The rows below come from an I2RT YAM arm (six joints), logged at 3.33 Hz.
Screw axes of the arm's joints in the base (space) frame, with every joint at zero. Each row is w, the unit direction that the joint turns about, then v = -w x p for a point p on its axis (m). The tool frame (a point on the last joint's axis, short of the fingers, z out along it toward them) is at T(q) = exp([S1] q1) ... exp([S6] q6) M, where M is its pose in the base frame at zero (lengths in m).
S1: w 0 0 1 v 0.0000 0.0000 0.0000
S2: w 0 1 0 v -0.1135 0.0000 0.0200
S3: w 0 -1 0 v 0.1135 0.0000 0.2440
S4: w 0 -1 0 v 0.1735 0.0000 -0.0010
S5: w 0 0 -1 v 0.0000 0.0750 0.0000
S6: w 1 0 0 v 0.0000 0.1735 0.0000
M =
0 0 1 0.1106
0 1 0 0.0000
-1 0 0 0.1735
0 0 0 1
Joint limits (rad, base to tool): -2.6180..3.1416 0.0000..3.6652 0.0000..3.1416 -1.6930..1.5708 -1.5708..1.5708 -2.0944..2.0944
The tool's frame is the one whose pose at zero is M.
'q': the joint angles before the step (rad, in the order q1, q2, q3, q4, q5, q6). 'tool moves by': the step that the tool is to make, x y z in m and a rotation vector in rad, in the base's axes. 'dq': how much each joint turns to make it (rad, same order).
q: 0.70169, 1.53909, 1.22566, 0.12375, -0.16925, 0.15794
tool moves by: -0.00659, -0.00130, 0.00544, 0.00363, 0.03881, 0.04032
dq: 0.00510, -0.02094, 0.01128, -0.05556, -0.04009, 0.02065
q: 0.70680, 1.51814, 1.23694, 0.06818, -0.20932, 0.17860
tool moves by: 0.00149, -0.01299, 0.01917, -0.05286, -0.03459, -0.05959
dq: -0.02578, -0.02726, 0.05823, -0.10283, 0.04680, -0.05472
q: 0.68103, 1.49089, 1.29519, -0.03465, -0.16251, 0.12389
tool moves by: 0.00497, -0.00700, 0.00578, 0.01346, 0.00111, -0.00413
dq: -0.02641, -0.00150, 0.01785, -0.01083, -0.02423, 0.00607
